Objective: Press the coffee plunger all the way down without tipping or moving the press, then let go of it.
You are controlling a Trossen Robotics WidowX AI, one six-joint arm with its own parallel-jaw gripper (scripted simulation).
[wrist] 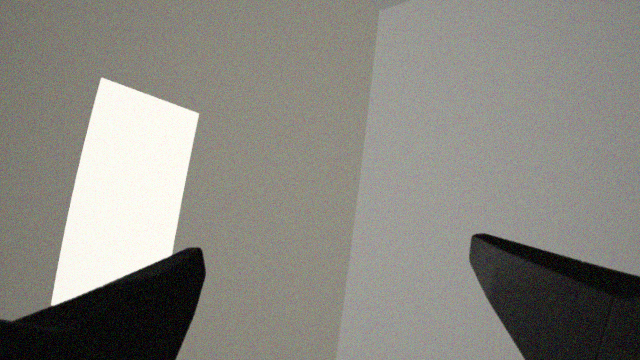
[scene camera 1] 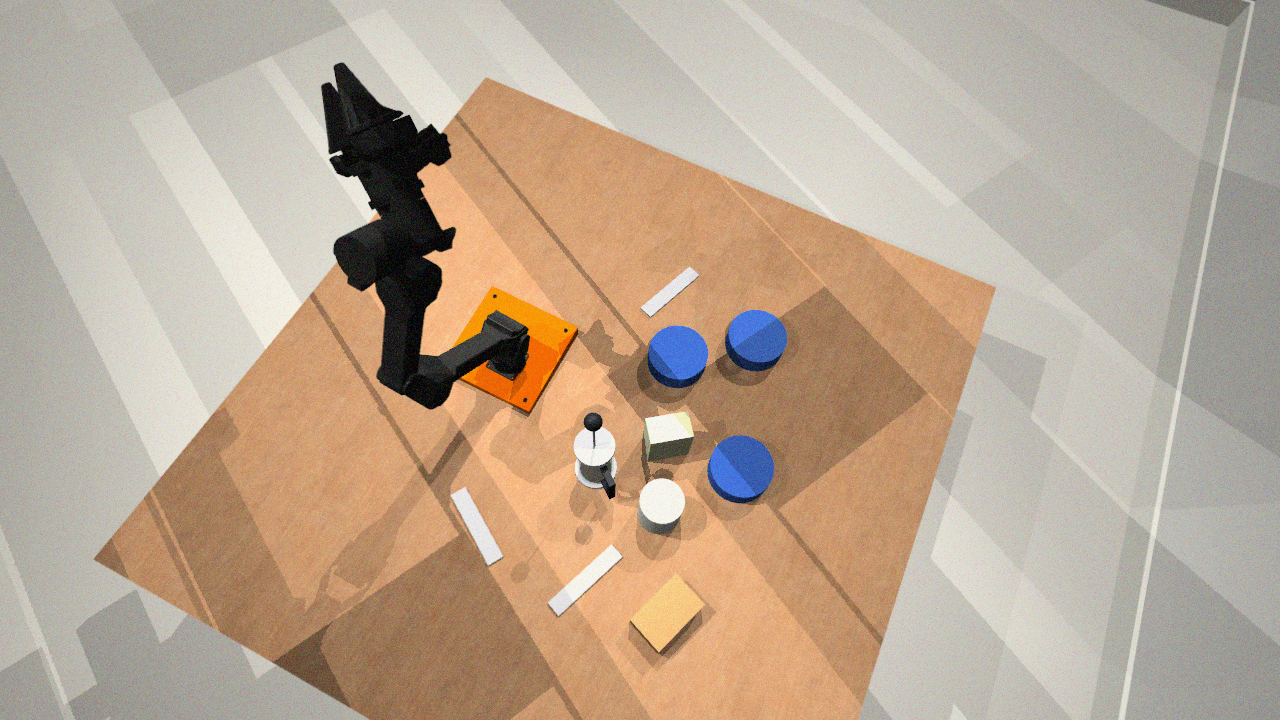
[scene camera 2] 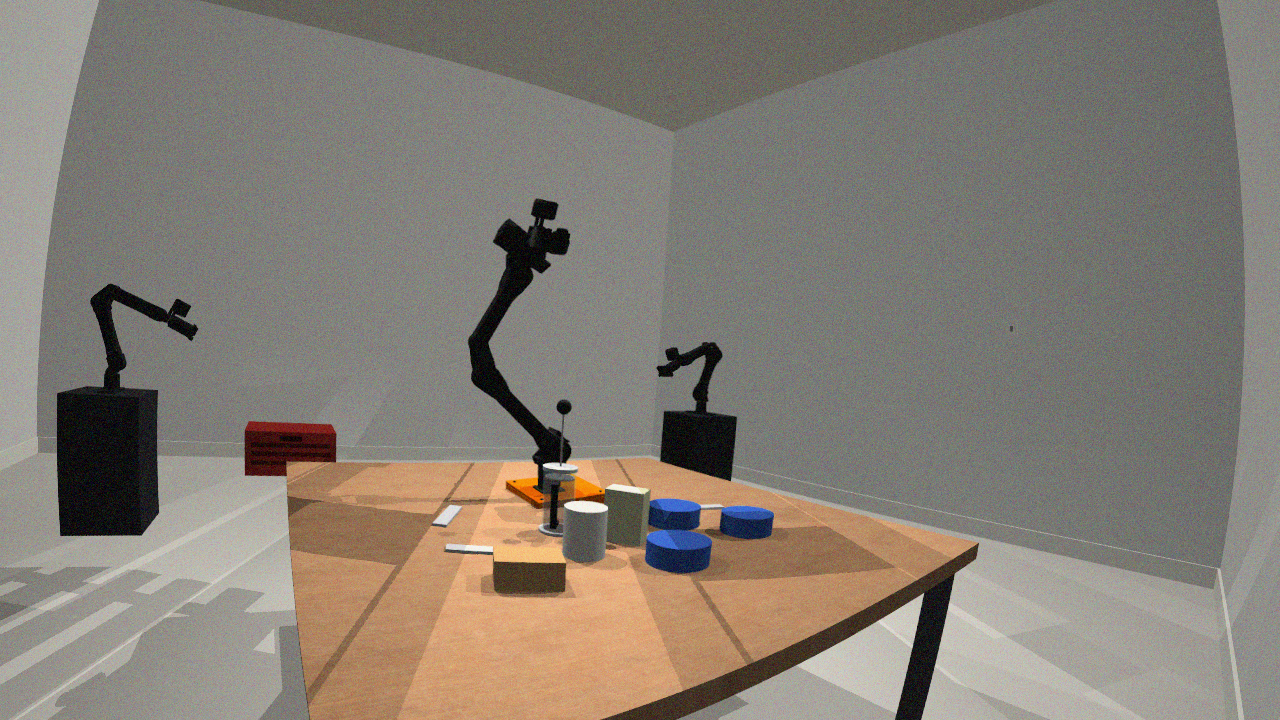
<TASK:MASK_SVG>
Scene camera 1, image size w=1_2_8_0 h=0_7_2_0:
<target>my gripper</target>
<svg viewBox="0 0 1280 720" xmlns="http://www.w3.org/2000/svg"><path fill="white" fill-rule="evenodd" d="M341 62L334 65L338 92L330 82L321 85L329 155L338 151L343 153L342 155L332 156L329 161L337 174L345 177L359 177L371 199L368 201L371 209L376 208L379 217L382 217L424 198L421 191L424 184L421 178L418 178L417 173L430 162L437 166L445 163L451 157L450 143L447 141L447 135L445 133L440 134L432 124L418 132L410 115L399 118L404 114L403 112L382 106L367 91L351 70Z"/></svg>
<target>coffee press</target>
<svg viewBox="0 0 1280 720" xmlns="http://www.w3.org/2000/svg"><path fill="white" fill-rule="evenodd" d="M593 412L585 416L585 429L578 433L574 441L574 452L577 459L575 462L575 474L578 480L588 488L599 489L604 487L608 498L611 499L615 497L616 483L614 481L617 472L617 463L614 458L615 440L612 434L602 427L602 417Z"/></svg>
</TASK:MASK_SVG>
